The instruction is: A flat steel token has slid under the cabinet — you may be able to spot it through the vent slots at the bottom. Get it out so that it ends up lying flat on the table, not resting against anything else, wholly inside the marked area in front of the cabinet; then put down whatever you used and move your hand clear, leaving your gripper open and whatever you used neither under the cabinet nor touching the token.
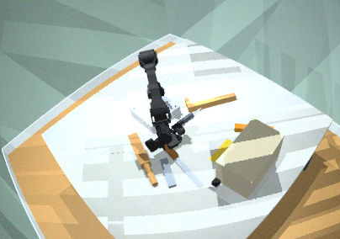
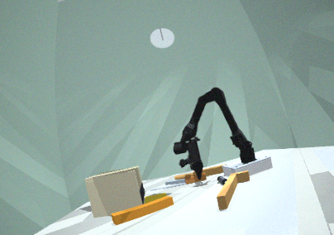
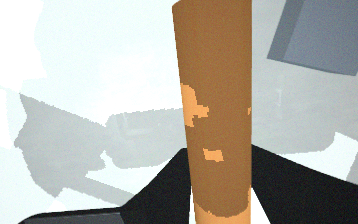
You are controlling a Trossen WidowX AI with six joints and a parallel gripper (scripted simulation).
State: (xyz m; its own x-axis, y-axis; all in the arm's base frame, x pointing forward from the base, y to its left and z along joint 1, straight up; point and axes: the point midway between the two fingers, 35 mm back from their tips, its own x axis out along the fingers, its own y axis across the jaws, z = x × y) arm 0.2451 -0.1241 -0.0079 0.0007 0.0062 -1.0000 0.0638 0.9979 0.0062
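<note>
My gripper tip is now 110 mm short of the grey flat bar and 80 mm to the left of it. From my gripper tip the other things lie so: orange paddle (130 mm to the right, 10 mm above); orange bar (390 mm to the left, 220 mm ahead).
</note>
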